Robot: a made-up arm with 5 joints. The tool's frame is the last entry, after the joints. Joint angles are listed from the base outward.
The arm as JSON. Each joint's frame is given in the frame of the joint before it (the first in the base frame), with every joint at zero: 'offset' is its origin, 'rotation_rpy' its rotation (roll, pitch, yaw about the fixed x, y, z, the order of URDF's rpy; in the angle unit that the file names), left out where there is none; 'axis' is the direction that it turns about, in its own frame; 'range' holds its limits. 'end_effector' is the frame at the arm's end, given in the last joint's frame.
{
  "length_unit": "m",
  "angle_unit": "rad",
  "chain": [
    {
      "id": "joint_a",
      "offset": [
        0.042,
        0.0,
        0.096
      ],
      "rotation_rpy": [
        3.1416,
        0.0,
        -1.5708
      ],
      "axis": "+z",
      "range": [
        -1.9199,
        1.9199
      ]
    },
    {
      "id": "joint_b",
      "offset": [
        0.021,
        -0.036,
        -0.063
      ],
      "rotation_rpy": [
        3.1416,
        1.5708,
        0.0
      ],
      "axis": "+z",
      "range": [
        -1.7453,
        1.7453
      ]
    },
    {
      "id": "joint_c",
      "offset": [
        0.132,
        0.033,
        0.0
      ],
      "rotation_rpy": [
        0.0,
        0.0,
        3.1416
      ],
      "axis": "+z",
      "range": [
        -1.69,
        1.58
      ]
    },
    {
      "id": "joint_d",
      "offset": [
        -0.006,
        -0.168,
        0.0
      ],
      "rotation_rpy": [
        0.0,
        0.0,
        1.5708
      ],
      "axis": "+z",
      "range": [
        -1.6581,
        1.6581
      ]
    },
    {
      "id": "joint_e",
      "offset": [
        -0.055,
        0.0,
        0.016
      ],
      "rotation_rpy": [
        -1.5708,
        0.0,
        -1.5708
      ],
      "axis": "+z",
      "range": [
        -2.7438,
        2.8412
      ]
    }
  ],
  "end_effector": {
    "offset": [
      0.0,
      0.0,
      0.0
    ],
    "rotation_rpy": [
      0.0,
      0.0,
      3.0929
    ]
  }
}
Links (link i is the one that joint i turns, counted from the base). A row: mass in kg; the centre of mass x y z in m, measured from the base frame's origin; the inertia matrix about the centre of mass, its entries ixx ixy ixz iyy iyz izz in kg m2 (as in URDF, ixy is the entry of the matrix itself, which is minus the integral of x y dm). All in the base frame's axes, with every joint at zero. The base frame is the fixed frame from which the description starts. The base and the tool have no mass.
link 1: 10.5; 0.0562 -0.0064 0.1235; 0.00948 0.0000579 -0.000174 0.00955 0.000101 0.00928
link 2: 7.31; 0.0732 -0.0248 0.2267; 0.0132 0 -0.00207 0.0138 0 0.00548
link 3: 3.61; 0.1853 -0.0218 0.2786; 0.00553 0 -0.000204 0.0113 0 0.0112
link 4: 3.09; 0.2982 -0.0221 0.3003; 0.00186 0.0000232 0 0.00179 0 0.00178
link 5: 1.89; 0.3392 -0.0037 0.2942; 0.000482 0 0 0.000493 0 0.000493
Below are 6 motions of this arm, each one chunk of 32 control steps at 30 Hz.
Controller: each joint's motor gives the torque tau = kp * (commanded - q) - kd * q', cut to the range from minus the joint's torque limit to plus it. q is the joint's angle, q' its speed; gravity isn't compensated. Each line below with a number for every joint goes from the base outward.
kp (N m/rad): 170 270 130 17 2.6
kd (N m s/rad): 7.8 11 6.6 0.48 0.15
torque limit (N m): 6.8 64 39 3.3 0.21
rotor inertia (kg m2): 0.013 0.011 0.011 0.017 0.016
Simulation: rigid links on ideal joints. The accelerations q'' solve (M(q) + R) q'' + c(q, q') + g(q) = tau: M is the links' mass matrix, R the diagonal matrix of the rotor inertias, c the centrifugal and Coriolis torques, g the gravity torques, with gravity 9.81 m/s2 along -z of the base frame. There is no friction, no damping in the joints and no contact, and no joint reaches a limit. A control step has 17 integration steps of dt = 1/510 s. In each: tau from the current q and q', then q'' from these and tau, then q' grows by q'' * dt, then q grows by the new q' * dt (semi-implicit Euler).
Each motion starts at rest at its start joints. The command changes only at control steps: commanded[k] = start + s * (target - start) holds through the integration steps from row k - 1 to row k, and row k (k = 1, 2, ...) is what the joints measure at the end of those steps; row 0 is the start. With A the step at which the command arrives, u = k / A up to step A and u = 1 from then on. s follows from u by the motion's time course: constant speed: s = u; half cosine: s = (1 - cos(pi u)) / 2; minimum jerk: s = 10 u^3 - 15 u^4 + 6 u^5; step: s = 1 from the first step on.
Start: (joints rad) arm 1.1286 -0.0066 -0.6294 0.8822 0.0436
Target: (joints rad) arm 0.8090 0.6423 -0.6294 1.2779 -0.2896
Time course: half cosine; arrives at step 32
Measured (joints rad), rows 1 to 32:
1: 1.1291 -0.0027 -0.6161 0.8967 0.0437
2: 1.1294 0.0133 -0.5963 0.9331 0.0442
3: 1.1280 0.0358 -0.5748 0.9714 0.0448
4: 1.1244 0.0601 -0.5555 0.9989 0.0448
5: 1.1186 0.0829 -0.5414 1.0131 0.0436
6: 1.1112 0.1030 -0.5339 1.0181 0.0404
7: 1.1025 0.1209 -0.5323 1.0196 0.0348
8: 1.0927 0.1381 -0.5349 1.0223 0.0266
9: 1.0821 0.1564 -0.5395 1.0283 0.0159
10: 1.0707 0.1773 -0.5442 1.0379 0.0030
11: 1.0585 0.2016 -0.5476 1.0506 -0.0117
12: 1.0453 0.2296 -0.5491 1.0655 -0.0276
13: 1.0313 0.2608 -0.5488 1.0818 -0.0443
14: 1.0165 0.2945 -0.5471 1.0989 -0.0615
15: 1.0010 0.3295 -0.5447 1.1161 -0.0788
16: 0.9850 0.3652 -0.5421 1.1330 -0.0962
17: 0.9688 0.4006 -0.5399 1.1495 -0.1134
18: 0.9524 0.4353 -0.5383 1.1653 -0.1304
19: 0.9362 0.4689 -0.5374 1.1804 -0.1472
20: 0.9204 0.5012 -0.5372 1.1947 -0.1638
21: 0.9050 0.5321 -0.5373 1.2084 -0.1799
22: 0.8903 0.5616 -0.5376 1.2215 -0.1956
23: 0.8764 0.5894 -0.5380 1.2337 -0.2107
24: 0.8634 0.6154 -0.5384 1.2452 -0.2251
25: 0.8514 0.6394 -0.5386 1.2557 -0.2385
26: 0.8406 0.6612 -0.5387 1.2651 -0.2508
27: 0.8310 0.6803 -0.5388 1.2733 -0.2619
28: 0.8227 0.6967 -0.5389 1.2801 -0.2715
29: 0.8159 0.7102 -0.5390 1.2855 -0.2797
30: 0.8105 0.7205 -0.5391 1.2894 -0.2862
31: 0.8067 0.7277 -0.5393 1.2918 -0.2911
32: 0.8044 0.7317 -0.5394 1.2927 -0.2942

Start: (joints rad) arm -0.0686 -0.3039 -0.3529 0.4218 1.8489
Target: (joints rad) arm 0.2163 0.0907 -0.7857 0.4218 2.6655
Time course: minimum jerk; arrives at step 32
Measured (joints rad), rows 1 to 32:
1: -0.0681 -0.3051 -0.3360 0.4335 1.8484
2: -0.0669 -0.2967 -0.3157 0.4690 1.8463
3: -0.0661 -0.2825 -0.2963 0.5086 1.8430
4: -0.0654 -0.2671 -0.2802 0.5383 1.8394
5: -0.0640 -0.2532 -0.2704 0.5534 1.8371
6: -0.0611 -0.2419 -0.2686 0.5557 1.8380
7: -0.0561 -0.2328 -0.2748 0.5494 1.8439
8: -0.0490 -0.2247 -0.2879 0.5391 1.8562
9: -0.0398 -0.2160 -0.3058 0.5285 1.8758
10: -0.0288 -0.2052 -0.3266 0.5197 1.9027
11: -0.0164 -0.1916 -0.3488 0.5139 1.9364
12: -0.0029 -0.1747 -0.3716 0.5112 1.9761
13: 0.0115 -0.1546 -0.3943 0.5112 2.0205
14: 0.0266 -0.1319 -0.4170 0.5130 2.0684
15: 0.0423 -0.1074 -0.4396 0.5157 2.1186
16: 0.0585 -0.0817 -0.4625 0.5185 2.1700
17: 0.0749 -0.0558 -0.4856 0.5209 2.2217
18: 0.0915 -0.0301 -0.5089 0.5225 2.2729
19: 0.1079 -0.0054 -0.5322 0.5234 2.3231
20: 0.1240 0.0182 -0.5552 0.5236 2.3716
21: 0.1394 0.0401 -0.5775 0.5233 2.4179
22: 0.1538 0.0604 -0.5986 0.5228 2.4616
23: 0.1671 0.0788 -0.6182 0.5223 2.5020
24: 0.1790 0.0951 -0.6359 0.5219 2.5387
25: 0.1894 0.1093 -0.6513 0.5218 2.5712
26: 0.1982 0.1213 -0.6644 0.5218 2.5992
27: 0.2053 0.1310 -0.6751 0.5220 2.6222
28: 0.2106 0.1386 -0.6835 0.5222 2.6401
29: 0.2144 0.1440 -0.6896 0.5225 2.6530
30: 0.2167 0.1474 -0.6938 0.5226 2.6611
31: 0.2177 0.1492 -0.6965 0.5227 2.6649
32: 0.2179 0.1499 -0.6981 0.5225 2.6651

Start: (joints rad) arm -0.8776 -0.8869 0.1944 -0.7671 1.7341
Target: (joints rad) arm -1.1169 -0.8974 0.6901 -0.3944 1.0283
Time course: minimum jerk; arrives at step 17
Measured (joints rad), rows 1 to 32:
1: -0.8778 -0.8965 0.2166 -0.7714 1.7341
2: -0.8785 -0.9004 0.2394 -0.7739 1.7334
3: -0.8825 -0.8998 0.2590 -0.7647 1.7300
4: -0.8904 -0.8991 0.2803 -0.7440 1.7208
5: -0.9024 -0.8992 0.3069 -0.7156 1.7026
6: -0.9186 -0.9000 0.3407 -0.6821 1.6727
7: -0.9386 -0.9006 0.3823 -0.6432 1.6298
8: -0.9616 -0.9003 0.4311 -0.5977 1.5732
9: -0.9866 -0.8986 0.4856 -0.5454 1.5029
10: -1.0124 -0.8957 0.5435 -0.4880 1.4201
11: -1.0376 -0.8920 0.6017 -0.4292 1.3285
12: -1.0609 -0.8882 0.6568 -0.3738 1.2342
13: -1.0810 -0.8851 0.7055 -0.3267 1.1437
14: -1.0969 -0.8831 0.7448 -0.2916 1.0628
15: -1.1081 -0.8823 0.7729 -0.2705 0.9928
16: -1.1146 -0.8827 0.7895 -0.2633 0.9341
17: -1.1173 -0.8840 0.7961 -0.2677 0.8871
18: -1.1179 -0.8862 0.7958 -0.2795 0.8521
19: -1.1176 -0.8888 0.7921 -0.2938 0.8295
20: -1.1172 -0.8912 0.7877 -0.3058 0.8198
21: -1.1169 -0.8929 0.7841 -0.3129 0.8229
22: -1.1168 -0.8937 0.7821 -0.3149 0.8390
23: -1.1168 -0.8938 0.7817 -0.3130 0.8679
24: -1.1168 -0.8934 0.7823 -0.3092 0.9090
25: -1.1169 -0.8927 0.7835 -0.3053 0.9558
26: -1.1169 -0.8922 0.7846 -0.3025 0.9996
27: -1.1169 -0.8918 0.7854 -0.3012 1.0345
28: -1.1169 -0.8917 0.7858 -0.3012 1.0575
29: -1.1169 -0.8917 0.7857 -0.3021 1.0683
30: -1.1169 -0.8919 0.7855 -0.3033 1.0684
31: -1.1169 -0.8921 0.7851 -0.3043 1.0607
32: -1.1169 -0.8922 0.7849 -0.3049 1.0484

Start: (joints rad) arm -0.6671 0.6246 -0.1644 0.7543 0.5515
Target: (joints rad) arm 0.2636 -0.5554 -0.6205 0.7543 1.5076
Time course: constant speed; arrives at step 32
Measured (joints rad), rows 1 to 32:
1: -0.6635 0.6308 -0.1545 0.7518 0.5537
2: -0.6521 0.6359 -0.1330 0.7610 0.5615
3: -0.6315 0.6288 -0.1145 0.7884 0.5763
4: -0.6021 0.6066 -0.1075 0.8175 0.5987
5: -0.5665 0.5718 -0.1140 0.8305 0.6278
6: -0.5285 0.5291 -0.1312 0.8230 0.6620
7: -0.4909 0.4831 -0.1539 0.8036 0.6997
8: -0.4556 0.4368 -0.1774 0.7859 0.7388
9: -0.4230 0.3923 -0.1985 0.7785 0.7777
10: -0.3929 0.3504 -0.2158 0.7827 0.8150
11: -0.3645 0.3113 -0.2295 0.7942 0.8499
12: -0.3372 0.2742 -0.2407 0.8074 0.8820
13: -0.3100 0.2383 -0.2506 0.8183 0.9116
14: -0.2825 0.2024 -0.2607 0.8255 0.9391
15: -0.2544 0.1659 -0.2718 0.8295 0.9653
16: -0.2255 0.1282 -0.2843 0.8316 0.9910
17: -0.1960 0.0895 -0.2981 0.8328 1.0168
18: -0.1661 0.0499 -0.3129 0.8339 1.0434
19: -0.1361 0.0098 -0.3285 0.8353 1.0709
20: -0.1062 -0.0305 -0.3443 0.8370 1.0994
21: -0.0766 -0.0709 -0.3603 0.8390 1.1286
22: -0.0473 -0.1112 -0.3763 0.8411 1.1585
23: -0.0183 -0.1514 -0.3923 0.8433 1.1888
24: 0.0107 -0.1916 -0.4083 0.8453 1.2191
25: 0.0396 -0.2317 -0.4245 0.8470 1.2493
26: 0.0686 -0.2720 -0.4409 0.8483 1.2792
27: 0.0975 -0.3125 -0.4576 0.8493 1.3089
28: 0.1265 -0.3531 -0.4746 0.8498 1.3384
29: 0.1555 -0.3940 -0.4921 0.8498 1.3676
30: 0.1843 -0.4350 -0.5098 0.8494 1.3968
31: 0.2132 -0.4762 -0.5279 0.8486 1.4260
32: 0.2419 -0.5175 -0.5463 0.8474 1.4552

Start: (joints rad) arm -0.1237 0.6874 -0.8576 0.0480 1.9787
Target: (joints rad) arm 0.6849 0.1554 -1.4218 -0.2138 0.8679
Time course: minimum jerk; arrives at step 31
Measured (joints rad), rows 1 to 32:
1: -0.1233 0.6998 -0.8501 0.0465 1.9787
2: -0.1226 0.7246 -0.8284 0.0622 1.9778
3: -0.1214 0.7523 -0.8009 0.1028 1.9742
4: -0.1193 0.7762 -0.7747 0.1535 1.9664
5: -0.1150 0.7918 -0.7551 0.1947 1.9535
6: -0.1072 0.7966 -0.7460 0.2146 1.9352
7: -0.0948 0.7901 -0.7492 0.2117 1.9114
8: -0.0767 0.7732 -0.7643 0.1915 1.8823
9: -0.0525 0.7481 -0.7890 0.1619 1.8483
10: -0.0218 0.7174 -0.8203 0.1299 1.8094
11: 0.0153 0.6835 -0.8553 0.0999 1.7653
12: 0.0586 0.6485 -0.8918 0.0740 1.7161
13: 0.1073 0.6135 -0.9283 0.0525 1.6615
14: 0.1600 0.5792 -0.9641 0.0346 1.6019
15: 0.2150 0.5454 -0.9992 0.0189 1.5379
16: 0.2705 0.5120 -1.0339 0.0040 1.4703
17: 0.3250 0.4785 -1.0687 -0.0116 1.4005
18: 0.3771 0.4446 -1.1040 -0.0290 1.3299
19: 0.4261 0.4105 -1.1399 -0.0488 1.2603
20: 0.4714 0.3763 -1.1761 -0.0711 1.1931
21: 0.5127 0.3426 -1.2122 -0.0952 1.1299
22: 0.5497 0.3101 -1.2475 -0.1203 1.0718
23: 0.5823 0.2797 -1.2809 -0.1451 1.0197
24: 0.6104 0.2522 -1.3117 -0.1686 0.9744
25: 0.6338 0.2283 -1.3390 -0.1894 0.9362
26: 0.6526 0.2085 -1.3620 -0.2067 0.9051
27: 0.6668 0.1934 -1.3803 -0.2197 0.8812
28: 0.6768 0.1829 -1.3936 -0.2282 0.8641
29: 0.6830 0.1768 -1.4020 -0.2321 0.8534
30: 0.6862 0.1746 -1.4059 -0.2316 0.8483
31: 0.6871 0.1757 -1.4061 -0.2274 0.8477
32: 0.6867 0.1789 -1.4034 -0.2204 0.8505

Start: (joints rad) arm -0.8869 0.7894 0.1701 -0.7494 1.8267
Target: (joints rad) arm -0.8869 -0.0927 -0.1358 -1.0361 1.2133
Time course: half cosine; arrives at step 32
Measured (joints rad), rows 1 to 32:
1: -0.8869 0.8067 0.1709 -0.7460 1.8265
2: -0.8872 0.8302 0.1869 -0.7164 1.8244
3: -0.8875 0.8471 0.2083 -0.6651 1.8186
4: -0.8875 0.8529 0.2258 -0.6177 1.8085
5: -0.8872 0.8463 0.2348 -0.5951 1.7943
6: -0.8866 0.8286 0.2337 -0.6017 1.7771
7: -0.8861 0.8021 0.2239 -0.6287 1.7581
8: -0.8860 0.7693 0.2087 -0.6630 1.7384
9: -0.8862 0.7329 0.1918 -0.6944 1.7184
10: -0.8866 0.6950 0.1760 -0.7178 1.6980
11: -0.8871 0.6568 0.1625 -0.7330 1.6768
12: -0.8875 0.6186 0.1514 -0.7425 1.6542
13: -0.8878 0.5799 0.1418 -0.7494 1.6296
14: -0.8879 0.5404 0.1326 -0.7567 1.6028
15: -0.8878 0.4994 0.1228 -0.7663 1.5739
16: -0.8876 0.4570 0.1118 -0.7790 1.5433
17: -0.8875 0.4131 0.0995 -0.7950 1.5116
18: -0.8874 0.3685 0.0861 -0.8133 1.4795
19: -0.8873 0.3236 0.0719 -0.8332 1.4477
20: -0.8873 0.2792 0.0575 -0.8534 1.4169
21: -0.8873 0.2359 0.0432 -0.8734 1.3874
22: -0.8872 0.1944 0.0294 -0.8926 1.3596
23: -0.8871 0.1550 0.0163 -0.9106 1.3337
24: -0.8870 0.1183 0.0040 -0.9275 1.3098
25: -0.8868 0.0845 -0.0074 -0.9431 1.2879
26: -0.8867 0.0538 -0.0179 -0.9575 1.2682
27: -0.8865 0.0267 -0.0273 -0.9706 1.2506
28: -0.8864 0.0032 -0.0357 -0.9822 1.2354
29: -0.8862 -0.0163 -0.0428 -0.9922 1.2226
30: -0.8861 -0.0316 -0.0486 -1.0004 1.2122
31: -0.8861 -0.0425 -0.0530 -1.0065 1.2046
32: -0.8860 -0.0488 -0.0559 -1.0103 1.1996

